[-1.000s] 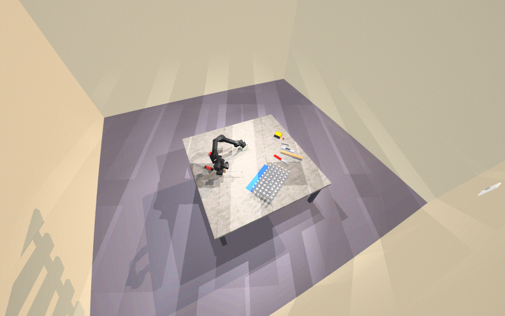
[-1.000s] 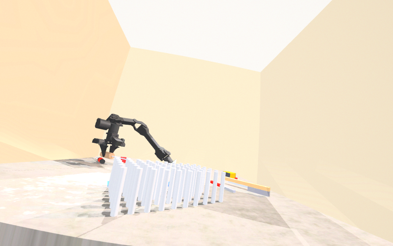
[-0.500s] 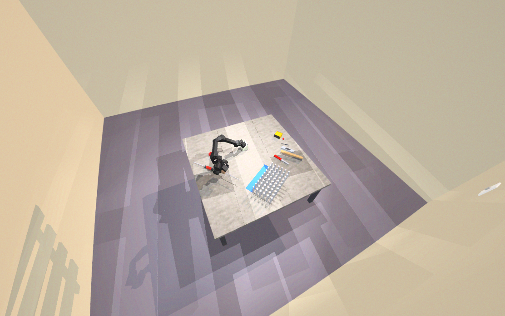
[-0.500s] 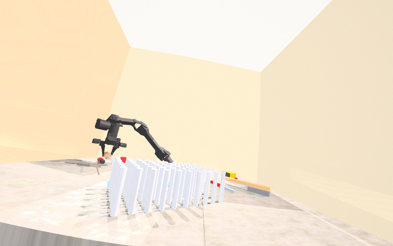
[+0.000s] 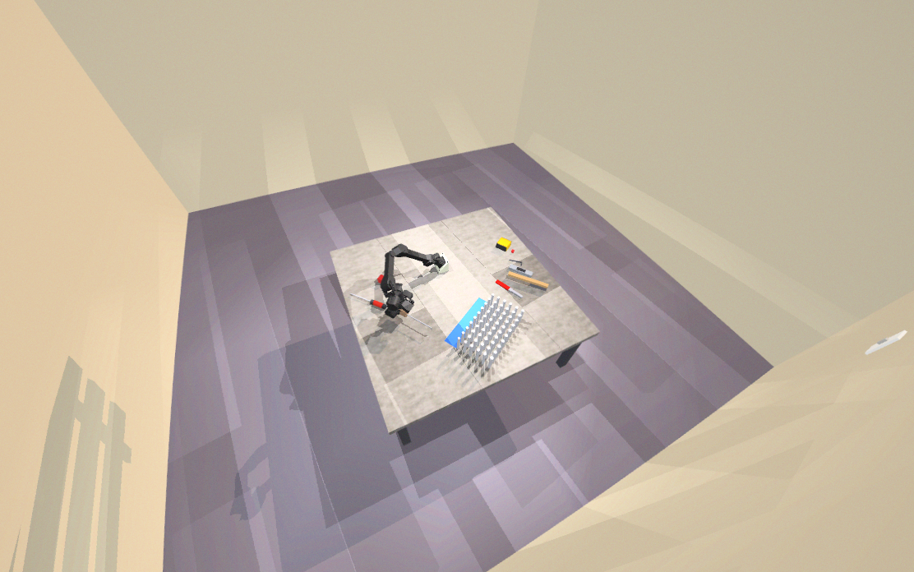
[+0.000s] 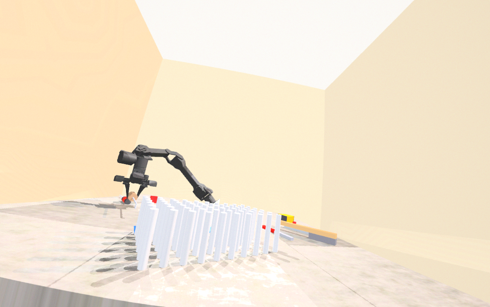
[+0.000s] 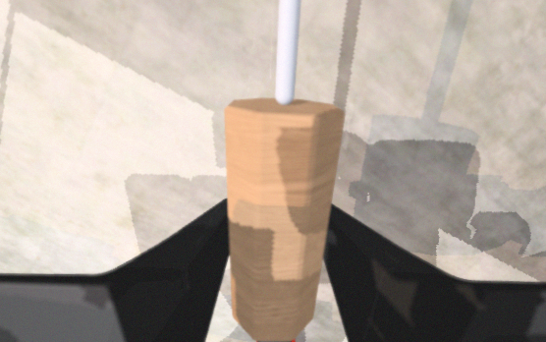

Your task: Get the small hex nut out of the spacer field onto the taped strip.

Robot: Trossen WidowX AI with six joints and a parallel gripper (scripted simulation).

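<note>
The tool with pale metal rod is 80 mm ahead of my gripper tip, 70 mm to the left of it and 10 mm above it. Round my gripper tip: red-handled tool 20 mm ahead, 700 mm to the left, 40 mm below; blue taped strip 160 mm ahead, 360 mm to the left, 50 mm below; red block 300 mm behind, 50 mm to the right, 30 mm below.
</note>
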